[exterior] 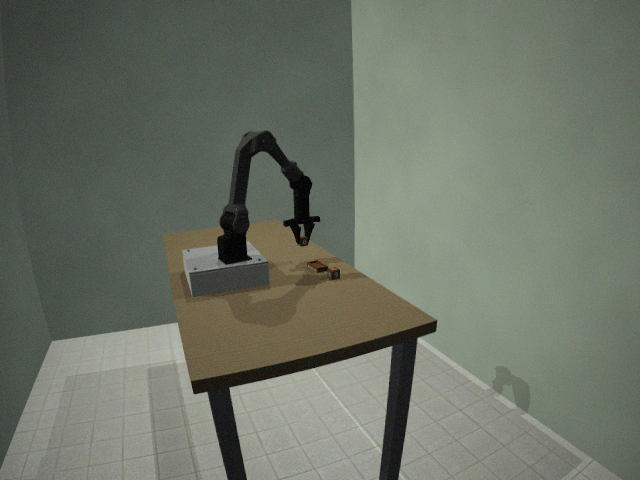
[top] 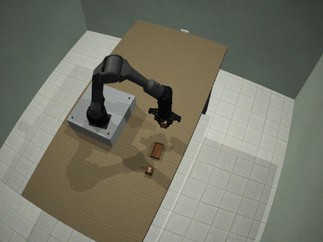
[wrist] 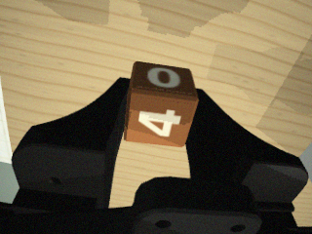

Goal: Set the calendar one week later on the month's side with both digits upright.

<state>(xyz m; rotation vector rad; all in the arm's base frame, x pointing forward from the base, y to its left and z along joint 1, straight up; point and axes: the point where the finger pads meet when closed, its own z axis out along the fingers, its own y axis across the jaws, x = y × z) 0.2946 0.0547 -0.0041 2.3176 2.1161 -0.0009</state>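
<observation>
My hand is 11 cm to the left of the brown tray, 7 cm above it and 1 cm past it. Round my hand: cube (right at my hand).
</observation>
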